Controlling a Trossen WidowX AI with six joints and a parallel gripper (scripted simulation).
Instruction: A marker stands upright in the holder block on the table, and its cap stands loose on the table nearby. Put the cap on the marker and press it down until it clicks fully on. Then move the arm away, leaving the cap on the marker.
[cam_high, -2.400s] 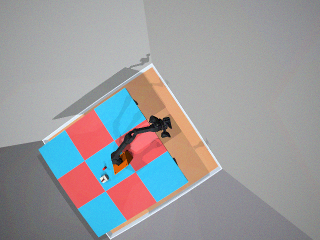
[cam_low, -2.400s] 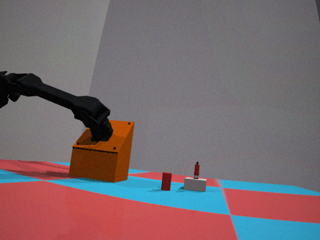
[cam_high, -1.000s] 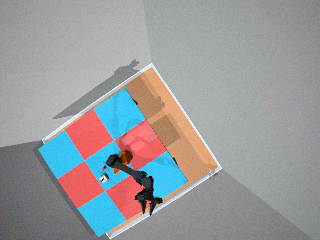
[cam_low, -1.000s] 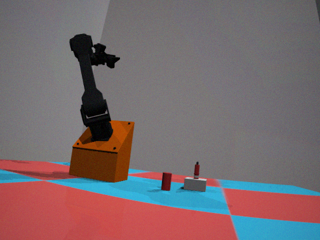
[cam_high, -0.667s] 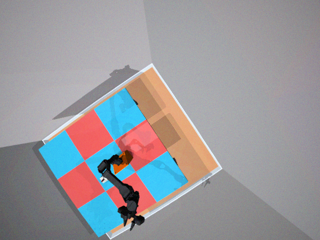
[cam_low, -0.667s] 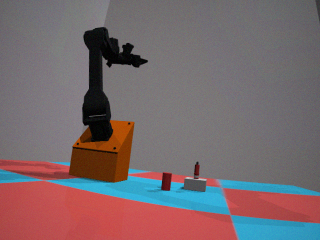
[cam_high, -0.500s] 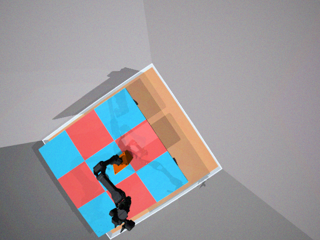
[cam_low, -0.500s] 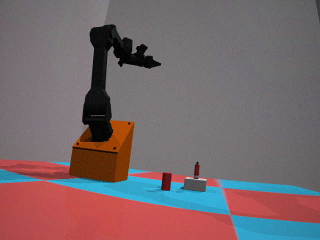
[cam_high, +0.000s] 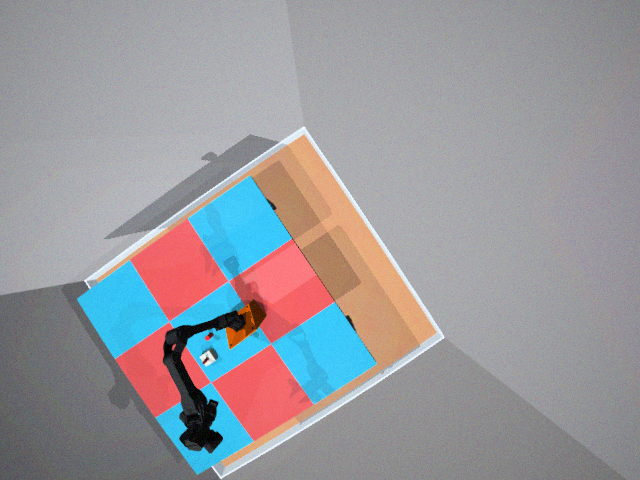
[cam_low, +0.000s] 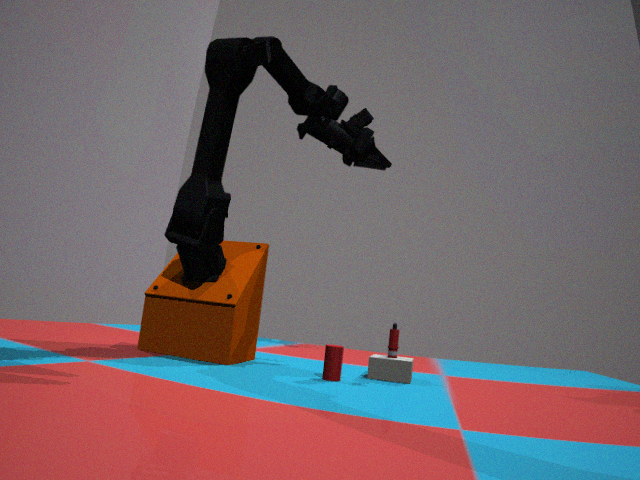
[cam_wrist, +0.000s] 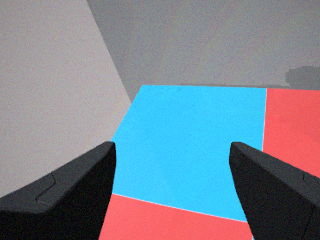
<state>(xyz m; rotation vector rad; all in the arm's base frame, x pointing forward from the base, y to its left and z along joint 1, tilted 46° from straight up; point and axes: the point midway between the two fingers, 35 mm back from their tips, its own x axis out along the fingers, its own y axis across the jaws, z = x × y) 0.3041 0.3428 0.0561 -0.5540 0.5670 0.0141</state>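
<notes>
Right now my gripper tip is 70 mm past the red cap, 270 mm to the left of it and 420 mm above it. The rest, counted from my gripper tip: white holder block: 30 mm ahead, 180 mm to the right, 430 mm below.
</notes>
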